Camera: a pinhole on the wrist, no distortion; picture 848 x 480 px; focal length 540.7 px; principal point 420.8 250.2 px. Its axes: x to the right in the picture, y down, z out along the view. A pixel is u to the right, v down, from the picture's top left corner.
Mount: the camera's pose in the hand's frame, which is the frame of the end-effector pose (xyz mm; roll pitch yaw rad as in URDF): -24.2 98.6 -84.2 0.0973 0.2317 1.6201
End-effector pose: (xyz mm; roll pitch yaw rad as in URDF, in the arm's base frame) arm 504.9 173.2 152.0 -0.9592 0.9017 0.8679
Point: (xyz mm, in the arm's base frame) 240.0 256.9 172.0
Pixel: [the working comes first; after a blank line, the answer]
In the camera's frame: 49.1 78.8 264.8

521.0 411.1
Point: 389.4 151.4 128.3
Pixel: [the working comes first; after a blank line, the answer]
In the camera's frame: -7.0 22.4 94.5

380.5 378.3
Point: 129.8 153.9 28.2
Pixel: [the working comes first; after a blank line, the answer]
In the camera's frame: 246.4 44.4 207.2

outside the picture
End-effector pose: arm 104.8 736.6 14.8 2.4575 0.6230 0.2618
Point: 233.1 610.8 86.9
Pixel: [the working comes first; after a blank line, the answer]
In the camera's frame: 64.9 -49.5 118.6

716.5 24.4
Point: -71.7 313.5 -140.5
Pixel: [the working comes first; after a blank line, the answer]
In the camera's frame: -118.4 162.9 511.4

295.7 422.4
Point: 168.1 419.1 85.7
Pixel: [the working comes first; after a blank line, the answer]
In the camera's frame: 118.9 53.2 284.4

646.8 351.3
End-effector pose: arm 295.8 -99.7 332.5 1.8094 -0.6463 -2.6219
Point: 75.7 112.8 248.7
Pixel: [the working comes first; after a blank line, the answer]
In the camera's frame: -233.5 -0.3 355.1

65.3 249.7
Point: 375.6 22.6 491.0
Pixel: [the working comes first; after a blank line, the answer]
In the camera's frame: 89.1 -9.4 125.7

803.9 209.7
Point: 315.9 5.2 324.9
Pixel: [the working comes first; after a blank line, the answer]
In the camera's frame: -77.2 51.5 136.2

114.5 454.8
